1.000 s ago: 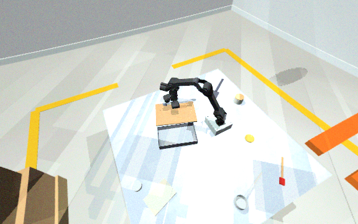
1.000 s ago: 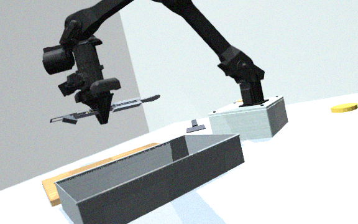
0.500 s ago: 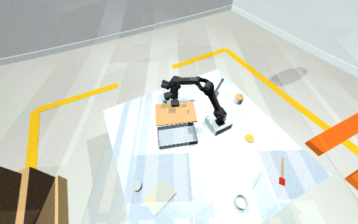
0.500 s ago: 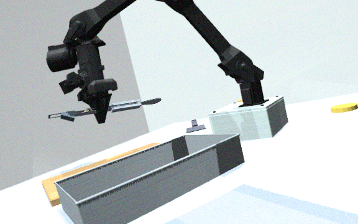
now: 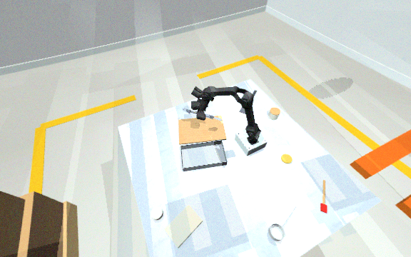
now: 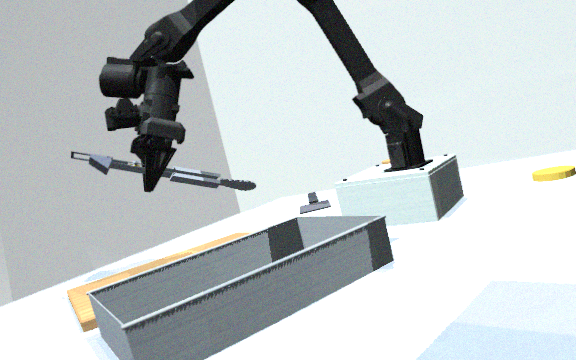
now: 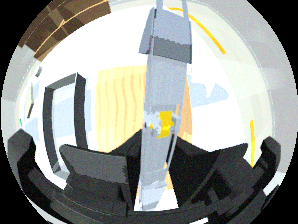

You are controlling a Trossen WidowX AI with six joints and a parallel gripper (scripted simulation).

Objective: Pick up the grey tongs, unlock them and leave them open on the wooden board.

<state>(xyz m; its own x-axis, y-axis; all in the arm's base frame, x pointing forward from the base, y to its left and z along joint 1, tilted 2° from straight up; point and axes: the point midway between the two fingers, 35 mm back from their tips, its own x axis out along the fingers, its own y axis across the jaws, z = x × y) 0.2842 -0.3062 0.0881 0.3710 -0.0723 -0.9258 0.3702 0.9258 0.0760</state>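
My gripper tip is 20 mm past the wooden board, 20 mm to the right of it and 140 mm above it. Round my gripper tip: dark scraper (520 mm behind, 90 mm to the right, 140 mm below); grey roasting tin (60 mm ahead, 250 mm to the left, 120 mm below); cork-topped jar (620 mm behind, 130 mm to the left, 110 mm below).
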